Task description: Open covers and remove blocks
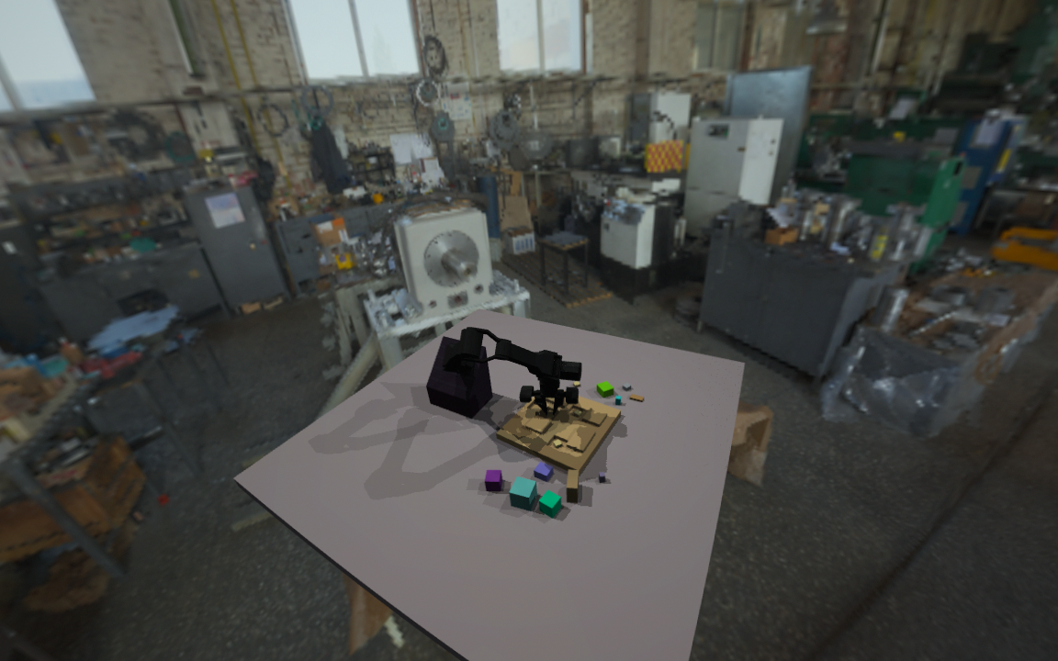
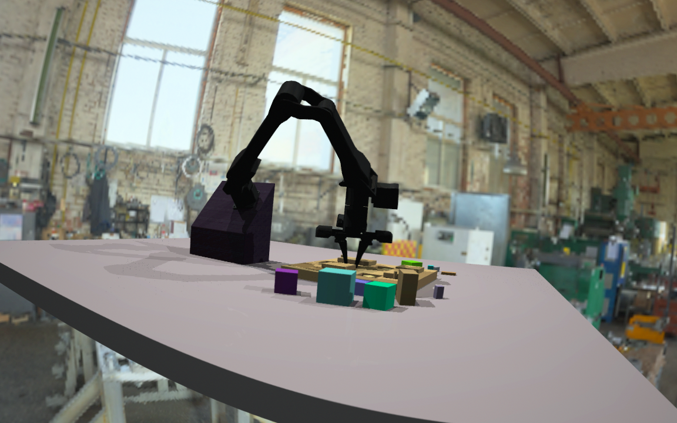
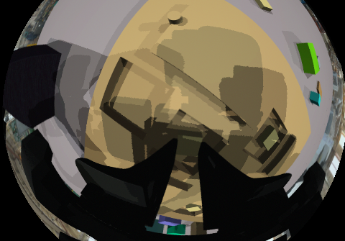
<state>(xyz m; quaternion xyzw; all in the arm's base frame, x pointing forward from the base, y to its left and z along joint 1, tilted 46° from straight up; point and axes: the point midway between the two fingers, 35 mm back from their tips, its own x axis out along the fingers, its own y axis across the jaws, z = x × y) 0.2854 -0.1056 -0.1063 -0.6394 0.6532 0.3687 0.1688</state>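
Right now the tan puzzle board is 5 cm ahead of my gripper tip and 2 cm to the right of it. From my gripper tip the other things lie so: lime block (14 cm ahead, 19 cm to the left); then small teal block (20 cm ahead, 14 cm to the left); then violet block (6 cm ahead, 23 cm to the right).
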